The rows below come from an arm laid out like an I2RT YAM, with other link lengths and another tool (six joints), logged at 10 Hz.
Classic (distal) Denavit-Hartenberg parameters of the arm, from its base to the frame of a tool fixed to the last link. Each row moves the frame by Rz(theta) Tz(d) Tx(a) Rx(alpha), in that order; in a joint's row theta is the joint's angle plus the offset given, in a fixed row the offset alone. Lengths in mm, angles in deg.
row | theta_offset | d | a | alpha
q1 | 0 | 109 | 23.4 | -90
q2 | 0 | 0 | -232.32 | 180
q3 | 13.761 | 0 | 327.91 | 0
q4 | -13.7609 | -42.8 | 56.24 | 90
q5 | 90 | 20.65 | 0 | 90
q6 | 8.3 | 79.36 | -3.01 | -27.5
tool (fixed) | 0 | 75.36 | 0 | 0
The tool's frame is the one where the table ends.
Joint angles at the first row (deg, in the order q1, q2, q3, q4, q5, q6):
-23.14, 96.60, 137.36, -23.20, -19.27, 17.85
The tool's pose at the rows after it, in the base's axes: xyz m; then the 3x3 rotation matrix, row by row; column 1 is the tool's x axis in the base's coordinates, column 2 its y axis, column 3 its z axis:
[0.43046 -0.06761 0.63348], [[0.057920 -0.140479 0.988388], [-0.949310 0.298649 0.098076], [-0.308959 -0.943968 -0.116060]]
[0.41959 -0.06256 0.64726], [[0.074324 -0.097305 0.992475], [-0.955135 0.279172 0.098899], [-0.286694 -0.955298 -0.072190]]
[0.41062 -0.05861 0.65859], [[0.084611 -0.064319 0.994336], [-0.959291 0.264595 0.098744], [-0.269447 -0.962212 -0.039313]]
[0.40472 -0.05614 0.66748], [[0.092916 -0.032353 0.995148], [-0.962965 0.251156 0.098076], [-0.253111 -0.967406 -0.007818]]
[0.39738 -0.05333 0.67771], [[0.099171 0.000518 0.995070], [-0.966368 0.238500 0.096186], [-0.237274 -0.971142 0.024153]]
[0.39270 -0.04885 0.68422], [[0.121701 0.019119 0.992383], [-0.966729 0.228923 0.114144], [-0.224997 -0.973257 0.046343]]
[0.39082 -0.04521 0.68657], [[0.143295 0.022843 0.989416], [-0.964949 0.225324 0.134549], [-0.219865 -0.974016 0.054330]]
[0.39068 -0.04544 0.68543], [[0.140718 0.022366 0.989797], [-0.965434 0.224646 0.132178], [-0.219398 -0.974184 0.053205]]
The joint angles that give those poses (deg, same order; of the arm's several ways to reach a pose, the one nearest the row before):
-23.16, 96.18, 139.24, -22.46, -18.87, 17.76
-23.16, 94.91, 139.11, -20.69, -19.03, 17.80
-23.16, 94.39, 139.89, -19.84, -19.07, 17.80
-23.16, 93.95, 140.11, -18.44, -19.05, 17.80
-23.16, 93.84, 141.18, -17.56, -18.92, 17.80
-23.16, 93.65, 141.53, -16.47, -19.79, 18.35
-23.16, 93.51, 141.53, -15.84, -20.80, 18.98
-23.16, 92.99, 140.64, -15.55, -20.71, 18.85

